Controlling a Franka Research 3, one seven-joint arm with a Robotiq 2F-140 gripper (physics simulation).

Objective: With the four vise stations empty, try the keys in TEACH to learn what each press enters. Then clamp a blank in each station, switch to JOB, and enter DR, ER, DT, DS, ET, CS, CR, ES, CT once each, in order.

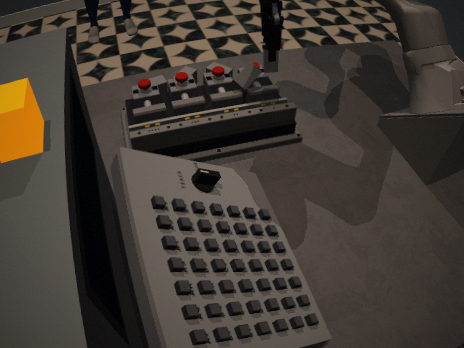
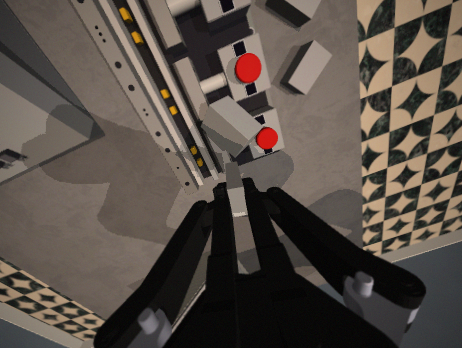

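Note:
The vise fixture [image 1: 213,130] [image 2: 149,101] has four stations, each with a red button [image 1: 143,83] [image 1: 181,76] [image 1: 217,70] [image 2: 247,67]. A grey blank [image 1: 245,76] [image 2: 229,123] lies tilted in the rightmost station, half covering its red button [image 1: 255,64] [image 2: 266,137]. My gripper [image 1: 270,63] [image 2: 232,173] is shut with nothing between the fingers. It stands just right of and behind that station, clear of the blank. The keypad panel [image 1: 150,175] lies in front, with several rows of dark keys. Its selector knob [image 1: 206,179] sits beside the TEACH label [image 1: 179,179].
Two loose grey blanks [image 2: 307,67] [image 2: 294,9] lie on the table behind the vises. An orange box [image 1: 18,119] sits on the left table. The robot base [image 1: 427,56] stands at the right. A person's legs [image 1: 108,18] show on the checkered floor.

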